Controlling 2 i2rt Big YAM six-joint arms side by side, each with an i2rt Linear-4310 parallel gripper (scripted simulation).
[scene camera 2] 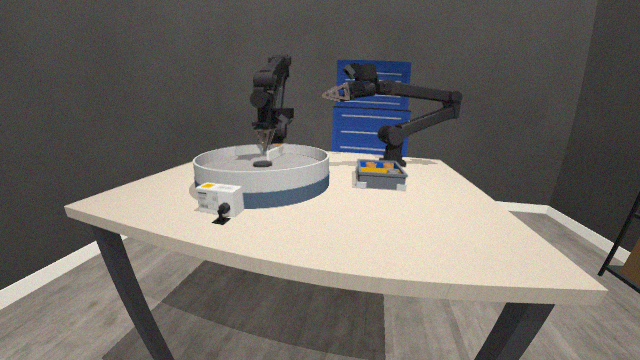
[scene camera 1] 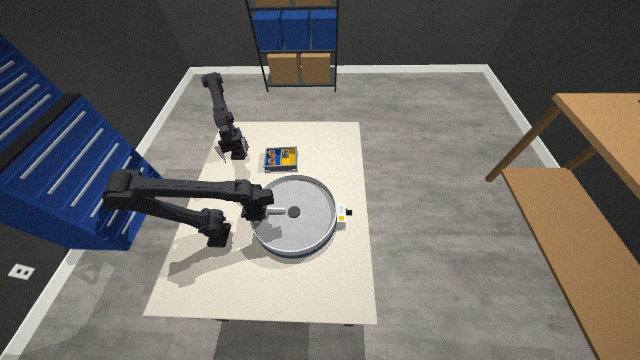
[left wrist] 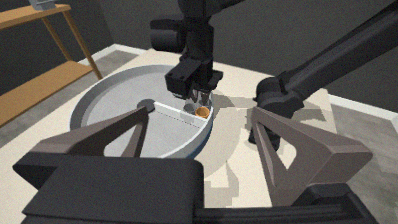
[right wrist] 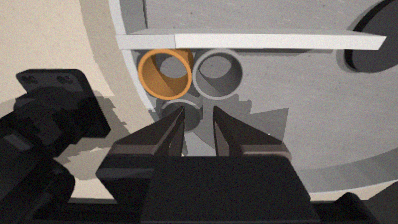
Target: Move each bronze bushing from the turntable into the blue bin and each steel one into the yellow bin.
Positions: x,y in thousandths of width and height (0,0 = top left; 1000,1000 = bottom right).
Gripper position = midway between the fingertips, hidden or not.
I see my left gripper (left wrist: 501,502), my right gripper (right wrist: 499,498), a bronze bushing (right wrist: 383,355), a steel bushing (right wrist: 577,377) and a steel bushing (right wrist: 489,520).
